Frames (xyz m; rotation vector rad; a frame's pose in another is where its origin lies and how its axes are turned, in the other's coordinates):
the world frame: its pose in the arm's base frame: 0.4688 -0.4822 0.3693 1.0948 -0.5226 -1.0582
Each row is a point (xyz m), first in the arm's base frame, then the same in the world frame.
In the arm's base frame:
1: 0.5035 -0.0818 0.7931
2: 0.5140 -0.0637 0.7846
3: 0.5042 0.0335 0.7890
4: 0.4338 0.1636 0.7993
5: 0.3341 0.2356 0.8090
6: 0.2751 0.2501 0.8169
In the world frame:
1: -0.3989 0.4250 -0.0370
2: -0.4091 0.4231 -0.0570
3: -0.5002 0.4298 -0.0920
4: -0.6480 0.4181 -0.0918
5: -0.7572 0.3893 -0.0421
6: -0.7972 0.3722 0.0010

